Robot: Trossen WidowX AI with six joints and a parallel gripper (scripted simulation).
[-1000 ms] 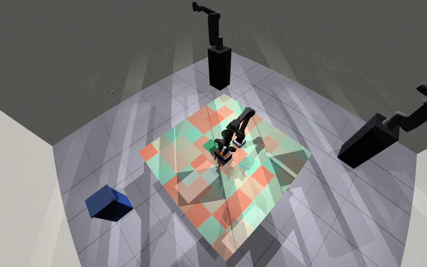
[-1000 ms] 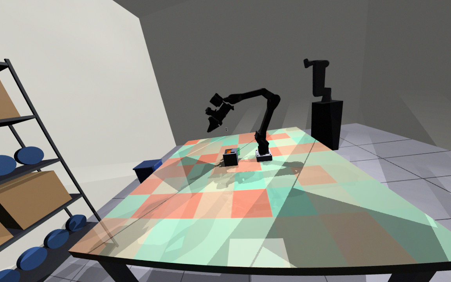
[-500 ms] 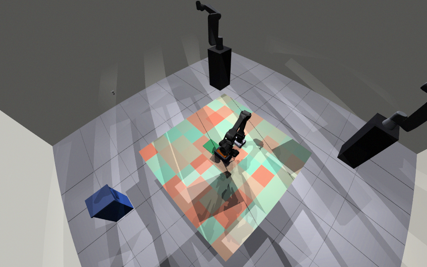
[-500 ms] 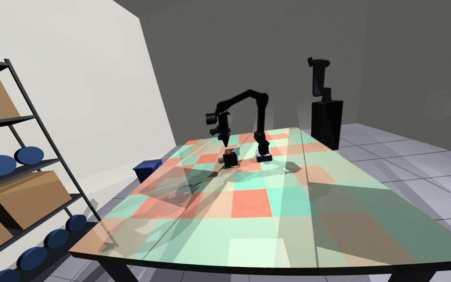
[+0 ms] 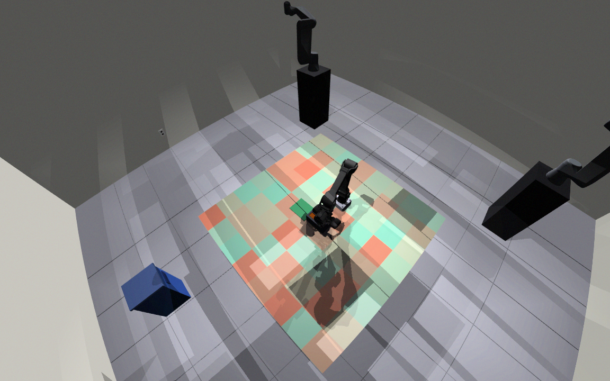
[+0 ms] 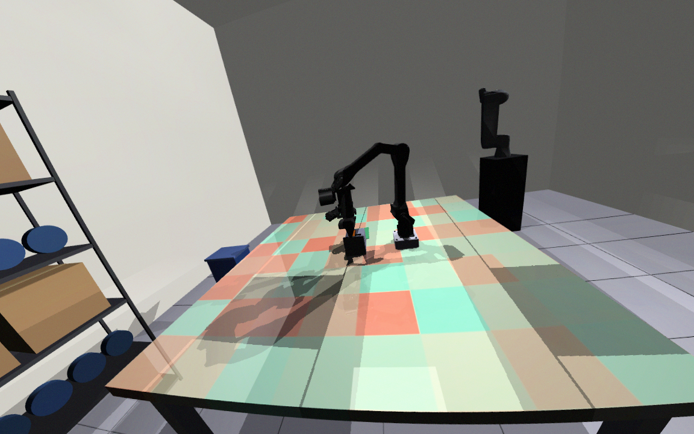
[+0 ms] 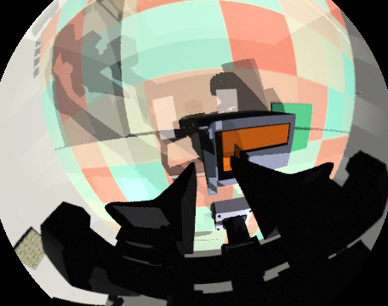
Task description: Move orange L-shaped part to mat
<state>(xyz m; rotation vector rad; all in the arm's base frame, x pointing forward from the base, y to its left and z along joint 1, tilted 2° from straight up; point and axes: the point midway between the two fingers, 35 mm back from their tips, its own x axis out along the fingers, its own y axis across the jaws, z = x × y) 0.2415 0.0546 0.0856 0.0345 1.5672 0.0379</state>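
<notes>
My gripper tip is 1 cm past the orange L-shaped part, 6 cm to the left of it and 4 cm above it. Round my gripper tip: green mat (1 cm behind, 22 cm to the right, 11 cm below); grey tray (1 cm behind, 7 cm to the right, 11 cm below).
</notes>
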